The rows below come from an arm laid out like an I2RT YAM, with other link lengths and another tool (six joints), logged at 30 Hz.
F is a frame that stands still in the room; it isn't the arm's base.
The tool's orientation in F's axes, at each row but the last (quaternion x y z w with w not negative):
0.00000 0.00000 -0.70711 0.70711
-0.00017 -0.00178 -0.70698 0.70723
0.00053 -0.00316 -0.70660 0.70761
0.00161 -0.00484 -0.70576 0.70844
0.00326 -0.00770 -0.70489 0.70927
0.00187 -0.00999 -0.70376 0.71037
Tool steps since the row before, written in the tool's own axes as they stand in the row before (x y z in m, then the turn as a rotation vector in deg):
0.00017 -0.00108 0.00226 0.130 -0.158 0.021
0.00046 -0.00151 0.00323 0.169 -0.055 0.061
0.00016 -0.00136 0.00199 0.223 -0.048 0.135
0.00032 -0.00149 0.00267 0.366 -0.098 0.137
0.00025 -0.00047 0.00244 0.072 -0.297 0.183
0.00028 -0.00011 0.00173 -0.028 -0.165 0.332
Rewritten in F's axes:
-0.00108 -0.00017 0.00226 -0.158 -0.130 0.021
-0.00152 -0.00045 0.00323 -0.055 -0.169 0.061
-0.00137 -0.00015 0.00198 -0.048 -0.223 0.136
-0.00151 -0.00031 0.00266 -0.098 -0.366 0.138
-0.00051 -0.00024 0.00243 -0.299 -0.073 0.179
-0.00014 -0.00026 0.00173 -0.171 0.030 0.329

